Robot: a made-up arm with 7 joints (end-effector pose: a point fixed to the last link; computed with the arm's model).
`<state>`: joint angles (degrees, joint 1 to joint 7).
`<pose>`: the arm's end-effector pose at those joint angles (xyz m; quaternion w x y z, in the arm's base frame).
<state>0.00 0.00 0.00 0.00 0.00 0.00 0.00</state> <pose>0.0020 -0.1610 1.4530 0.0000 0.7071 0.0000 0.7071</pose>
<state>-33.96 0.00 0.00 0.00 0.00 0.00 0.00</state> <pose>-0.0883 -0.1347 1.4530 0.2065 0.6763 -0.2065 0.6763</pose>
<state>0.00 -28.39 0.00 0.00 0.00 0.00 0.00</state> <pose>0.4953 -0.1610 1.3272 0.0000 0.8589 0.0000 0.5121</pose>
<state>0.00 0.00 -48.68 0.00 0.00 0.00 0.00</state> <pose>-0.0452 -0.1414 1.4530 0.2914 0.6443 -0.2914 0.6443</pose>
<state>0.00 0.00 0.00 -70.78 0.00 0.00 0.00</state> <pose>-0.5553 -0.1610 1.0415 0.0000 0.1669 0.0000 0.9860</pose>
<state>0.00 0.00 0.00 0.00 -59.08 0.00 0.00</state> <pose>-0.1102 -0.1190 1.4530 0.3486 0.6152 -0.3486 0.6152</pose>
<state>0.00 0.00 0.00 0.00 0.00 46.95 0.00</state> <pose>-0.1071 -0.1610 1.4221 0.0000 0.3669 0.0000 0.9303</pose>
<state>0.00 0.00 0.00 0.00 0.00 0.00 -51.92</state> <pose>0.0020 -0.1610 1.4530 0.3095 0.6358 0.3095 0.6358</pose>
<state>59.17 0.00 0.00 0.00 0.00 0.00 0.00</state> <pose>0.1393 -0.0808 1.4530 0.3491 -0.6149 -0.3491 -0.6149</pose>
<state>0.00 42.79 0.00 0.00 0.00 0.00 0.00</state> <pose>-0.7037 -0.1610 1.1781 0.0000 0.4004 0.0000 0.9163</pose>
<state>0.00 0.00 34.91 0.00 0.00 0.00 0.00</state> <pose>0.0371 -0.1487 1.4530 0.2121 -0.6745 -0.2121 -0.6745</pose>
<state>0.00 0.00 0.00 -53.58 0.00 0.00 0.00</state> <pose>-0.4747 -0.1610 1.2012 0.0000 0.3125 0.0000 0.9499</pose>
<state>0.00 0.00 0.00 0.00 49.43 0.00 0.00</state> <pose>0.0865 -0.1046 1.4530 0.2956 -0.6423 -0.2956 -0.6423</pose>
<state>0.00 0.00 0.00 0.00 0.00 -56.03 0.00</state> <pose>0.1106 -0.1610 1.3750 0.0000 0.9564 0.0000 0.2921</pose>
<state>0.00 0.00 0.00 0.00 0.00 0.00 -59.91</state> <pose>0.0020 -0.1610 1.4530 0.3531 0.6126 0.3531 0.6126</pose>
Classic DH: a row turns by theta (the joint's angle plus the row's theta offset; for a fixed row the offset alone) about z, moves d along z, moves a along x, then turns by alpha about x. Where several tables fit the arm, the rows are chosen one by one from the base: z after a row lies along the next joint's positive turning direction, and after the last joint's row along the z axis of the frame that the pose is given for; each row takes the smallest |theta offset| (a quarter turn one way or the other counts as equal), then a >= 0, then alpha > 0; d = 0 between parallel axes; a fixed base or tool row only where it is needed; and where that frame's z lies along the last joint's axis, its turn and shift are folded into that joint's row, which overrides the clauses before.
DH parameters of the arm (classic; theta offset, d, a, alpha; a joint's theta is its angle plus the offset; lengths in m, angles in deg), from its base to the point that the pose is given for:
joint 1: 0 0.415 0 90
joint 2: 0 0.099 0 -90
joint 3: 0 0.44 0.013 -90
joint 4: 0 0.058 -0.03 90
joint 5: 0 0.457 0 90
joint 6: 90 0.12 0.141 90
joint 7: 0 0.019 0 0

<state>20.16 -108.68 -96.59 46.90 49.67 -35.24 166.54</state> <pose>0.8630 -0.3324 0.1845 0.4657 -0.2093 -0.7921 0.3344</pose>
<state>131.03 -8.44 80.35 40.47 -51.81 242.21 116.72</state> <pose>-0.2377 0.1270 1.1450 0.1500 0.7925 0.2757 0.5229</pose>
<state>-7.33 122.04 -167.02 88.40 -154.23 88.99 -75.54</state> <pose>-0.1731 -0.4123 -0.1655 0.2127 0.9078 0.3175 0.1727</pose>
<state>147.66 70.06 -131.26 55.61 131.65 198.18 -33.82</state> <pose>0.7151 0.0528 0.5401 0.3081 0.3429 -0.8848 -0.0678</pose>
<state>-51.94 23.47 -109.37 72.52 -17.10 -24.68 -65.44</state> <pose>-0.7747 0.0056 0.8666 0.1065 -0.6394 0.7548 -0.1004</pose>
